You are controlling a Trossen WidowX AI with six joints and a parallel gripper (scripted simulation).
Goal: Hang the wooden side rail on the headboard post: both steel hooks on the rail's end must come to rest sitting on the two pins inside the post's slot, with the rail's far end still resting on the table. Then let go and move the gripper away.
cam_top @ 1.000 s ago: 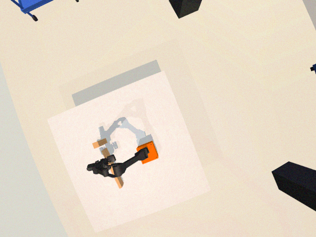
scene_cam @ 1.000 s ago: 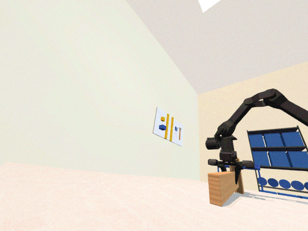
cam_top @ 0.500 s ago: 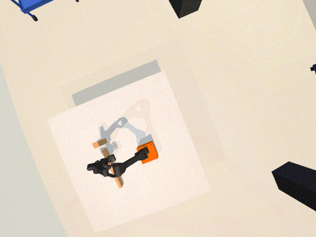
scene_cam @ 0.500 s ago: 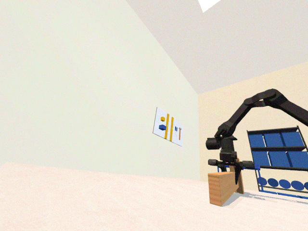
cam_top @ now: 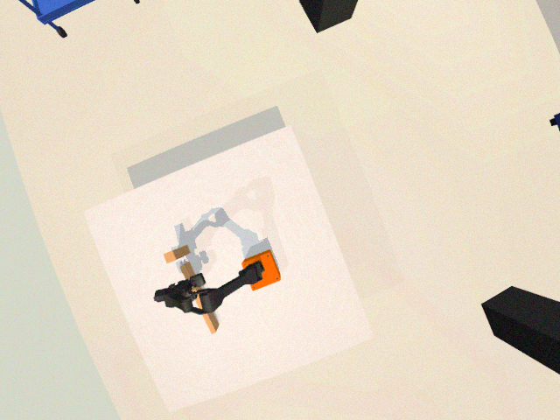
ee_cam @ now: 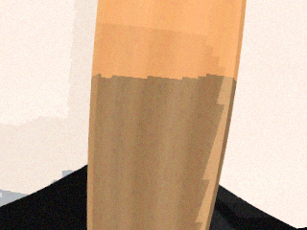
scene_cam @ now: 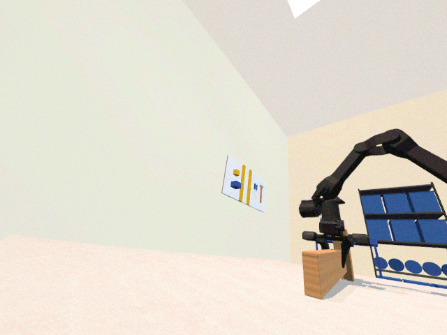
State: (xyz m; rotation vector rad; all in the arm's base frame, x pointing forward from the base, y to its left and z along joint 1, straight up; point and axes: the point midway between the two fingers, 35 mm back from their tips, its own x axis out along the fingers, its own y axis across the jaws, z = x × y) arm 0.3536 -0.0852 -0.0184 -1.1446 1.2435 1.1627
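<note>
The wooden headboard post is 16 cm to the right of my gripper tip, 4 cm above it and 1 cm behind it.
</note>
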